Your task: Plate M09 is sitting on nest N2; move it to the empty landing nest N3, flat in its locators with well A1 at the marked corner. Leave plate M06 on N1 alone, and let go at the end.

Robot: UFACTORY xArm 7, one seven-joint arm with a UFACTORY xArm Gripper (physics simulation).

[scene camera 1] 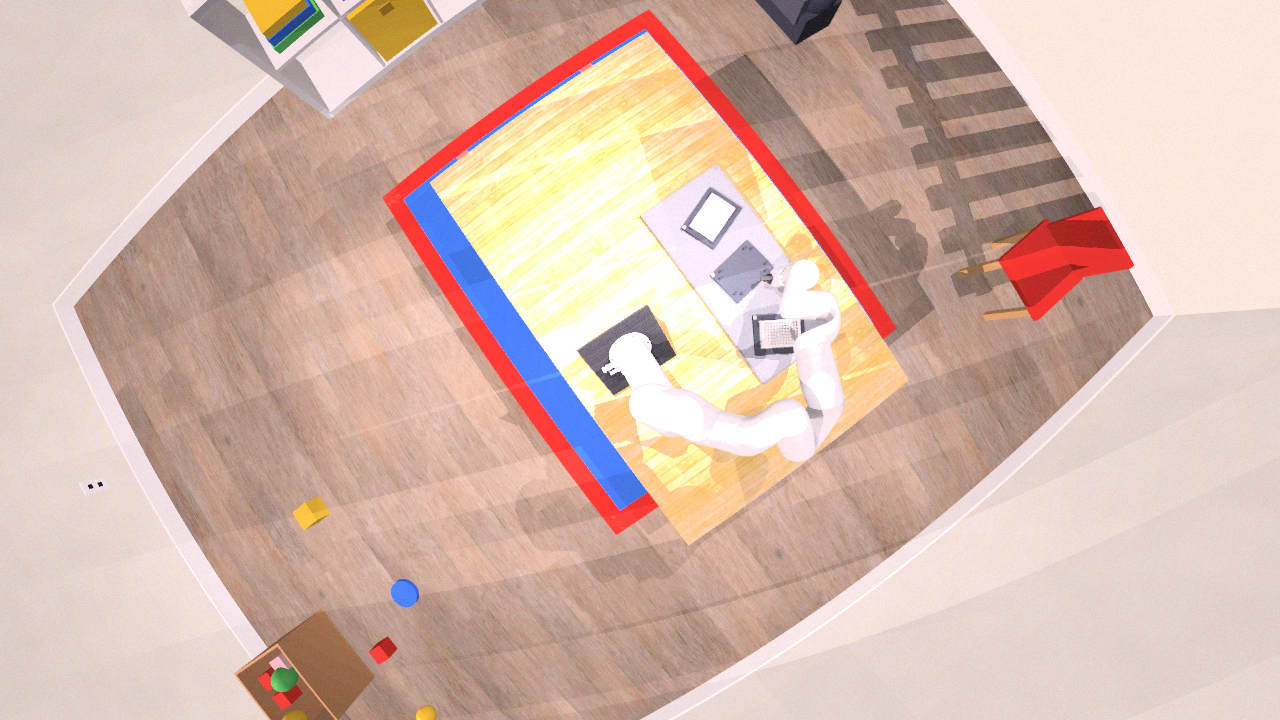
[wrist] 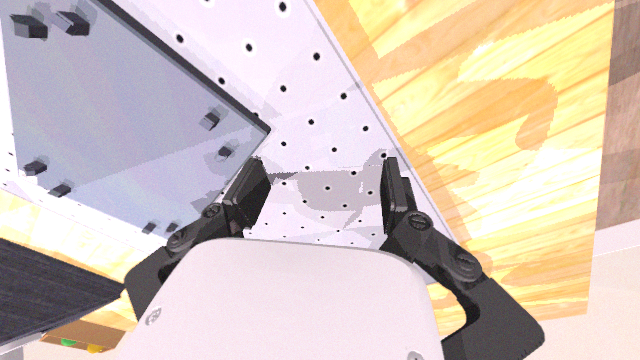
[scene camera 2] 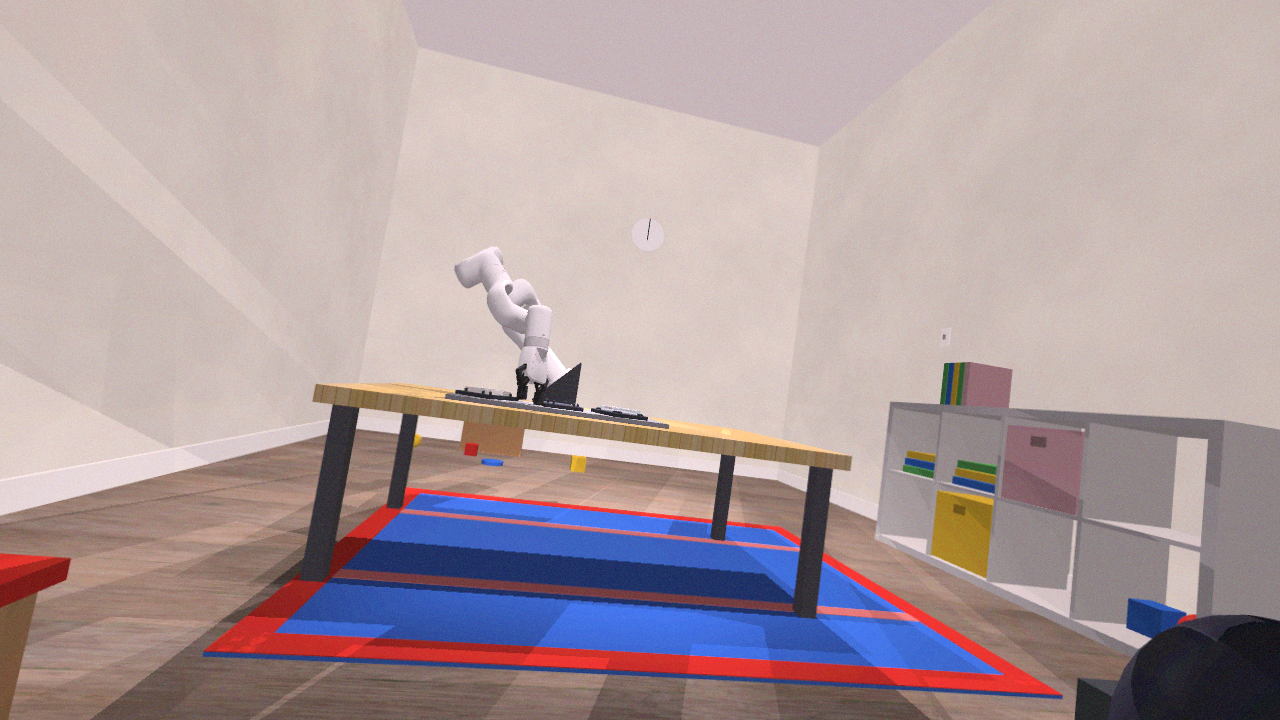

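Observation:
The grey perforated board [scene camera 1: 666, 220] [wrist: 295, 30] carries three nests. The empty dark nest [scene camera 1: 742, 270] [scene camera 2: 562, 406] [wrist: 115, 110] is in the middle, its locator posts bare in the wrist view. A plate with a white top [scene camera 1: 712, 216] [scene camera 2: 619, 412] sits in one end nest. A light plate with visible wells [scene camera 1: 777, 333] [scene camera 2: 486, 391] sits in the other end nest, partly under the arm in scene camera 1. No labels are readable, so I cannot tell M09 from M06. My gripper [scene camera 1: 768, 277] [scene camera 2: 529, 392] [wrist: 320, 172] is open and empty, low over the board beside the empty nest's corner.
The arm's dark mounting plate [scene camera 1: 660, 333] [wrist: 45, 290] is on the wooden table [scene camera 1: 554, 232] [scene camera 2: 733, 440]. The arm arches over the table end near the welled plate. A red chair [scene camera 1: 1029, 268], a white shelf unit [scene camera 2: 1109, 413] and a toy box [scene camera 1: 326, 658] stand off the table.

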